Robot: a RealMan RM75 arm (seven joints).
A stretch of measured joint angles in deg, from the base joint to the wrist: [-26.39 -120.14 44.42 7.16 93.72 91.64 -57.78]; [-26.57 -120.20 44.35 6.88 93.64 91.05 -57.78]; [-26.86 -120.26 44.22 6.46 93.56 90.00 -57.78]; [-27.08 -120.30 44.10 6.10 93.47 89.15 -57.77]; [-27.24 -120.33 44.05 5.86 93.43 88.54 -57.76]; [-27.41 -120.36 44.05 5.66 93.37 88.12 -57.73]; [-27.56 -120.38 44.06 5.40 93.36 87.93 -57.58]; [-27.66 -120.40 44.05 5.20 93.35 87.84 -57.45]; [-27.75 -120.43 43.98 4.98 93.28 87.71 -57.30]
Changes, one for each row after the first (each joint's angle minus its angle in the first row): [-0.18 -0.06 -0.07 -0.28 -0.08 -0.59 0.00]; [-0.47 -0.12 -0.20 -0.70 -0.16 -1.64 0.00]; [-0.69 -0.16 -0.32 -1.06 -0.25 -2.49 0.01]; [-0.85 -0.19 -0.37 -1.30 -0.29 -3.10 0.02]; [-1.02 -0.22 -0.37 -1.50 -0.35 -3.52 0.05]; [-1.17 -0.24 -0.36 -1.76 -0.36 -3.71 0.20]; [-1.27 -0.26 -0.37 -1.96 -0.37 -3.80 0.33]; [-1.36 -0.29 -0.44 -2.18 -0.44 -3.93 0.48]
